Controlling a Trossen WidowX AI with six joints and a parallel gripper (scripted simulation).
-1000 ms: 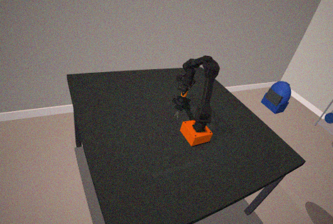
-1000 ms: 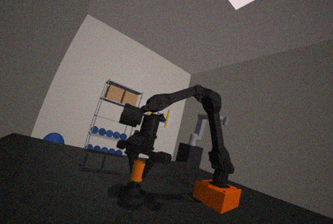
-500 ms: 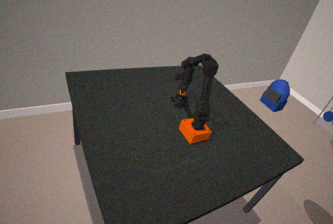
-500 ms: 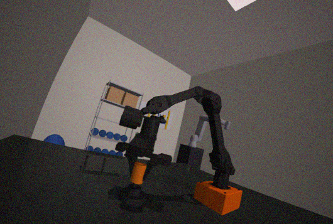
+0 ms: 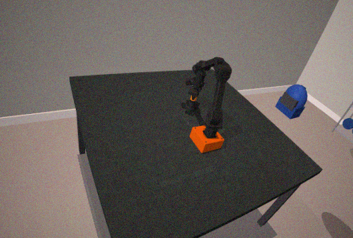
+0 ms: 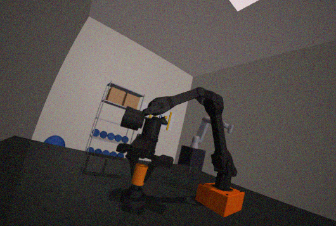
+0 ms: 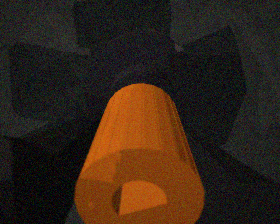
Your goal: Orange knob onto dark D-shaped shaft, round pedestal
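The orange knob is 20 mm above my gripper tip. The rest, counted from my gripper tip: round pedestal (40 mm below).
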